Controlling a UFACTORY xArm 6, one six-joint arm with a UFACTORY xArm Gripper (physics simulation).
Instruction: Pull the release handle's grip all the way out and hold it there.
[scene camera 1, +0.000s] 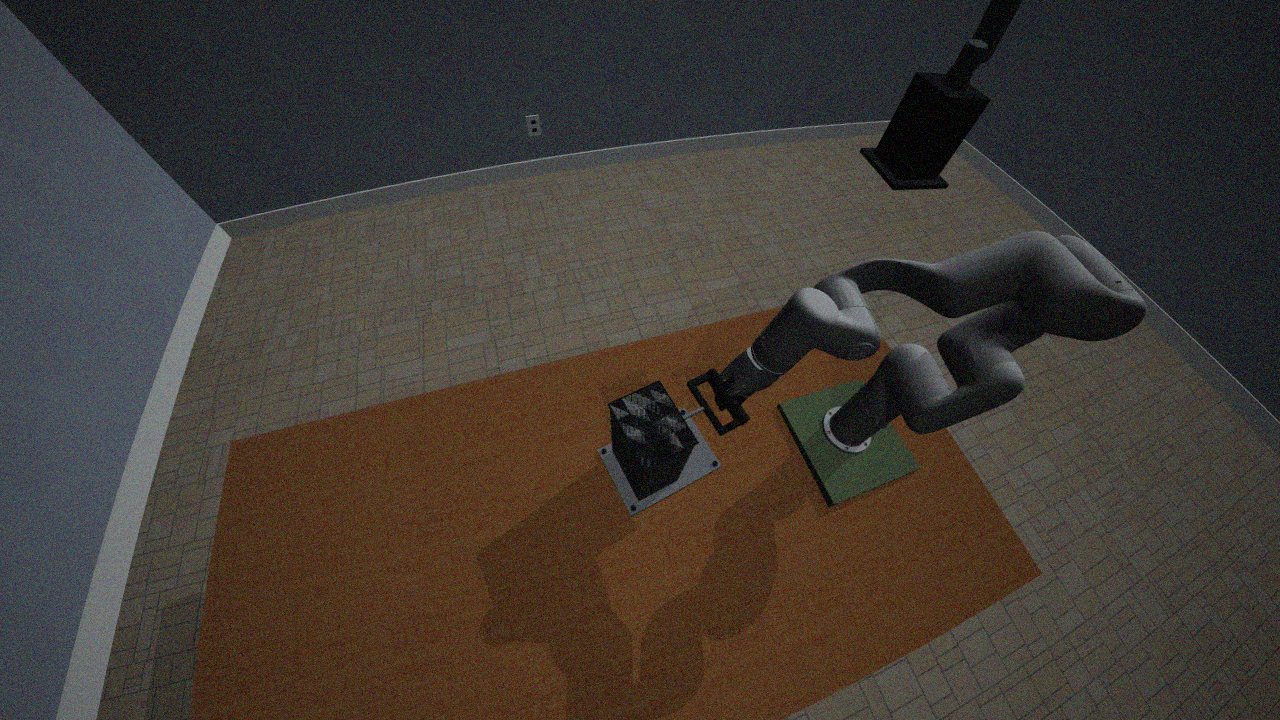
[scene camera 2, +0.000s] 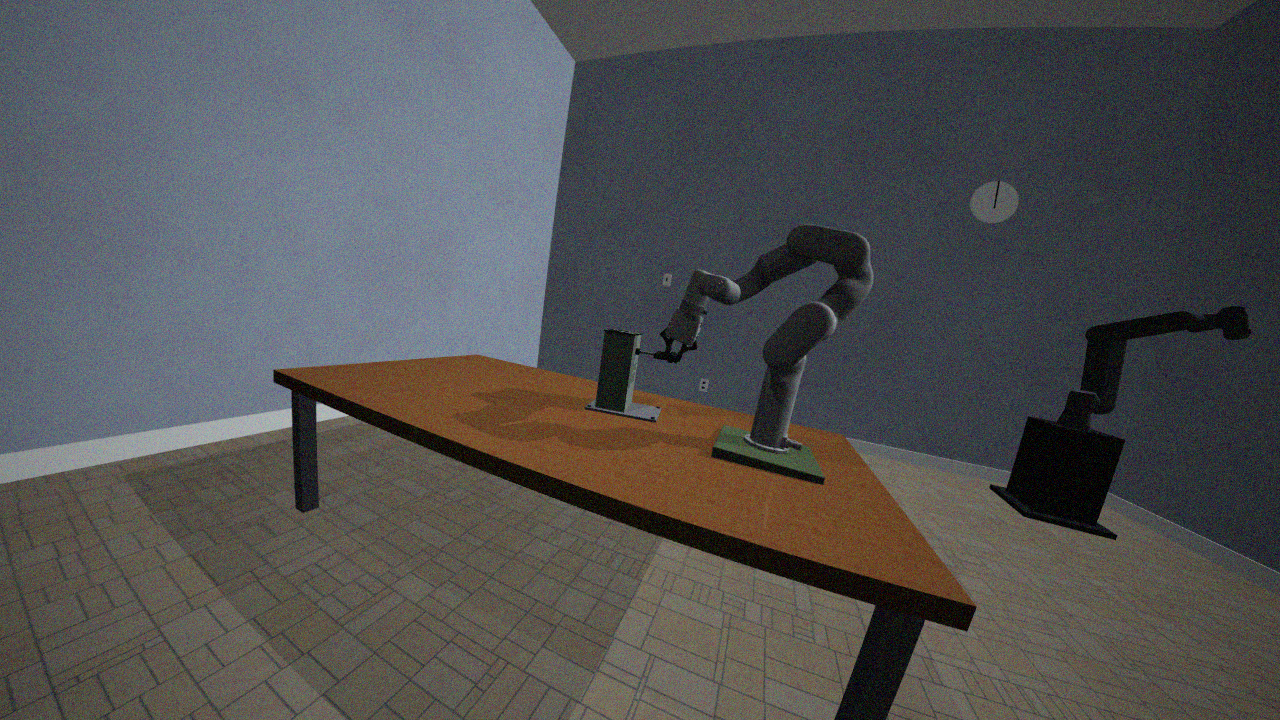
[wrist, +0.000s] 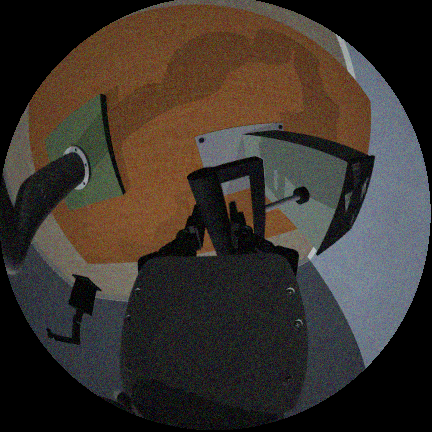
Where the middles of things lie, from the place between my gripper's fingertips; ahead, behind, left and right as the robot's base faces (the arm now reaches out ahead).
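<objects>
Grey bolted plate (wrist: 217, 147): my gripper 190 mm above it, 130 mm short of it, 30 mm to the right of it.
</objects>
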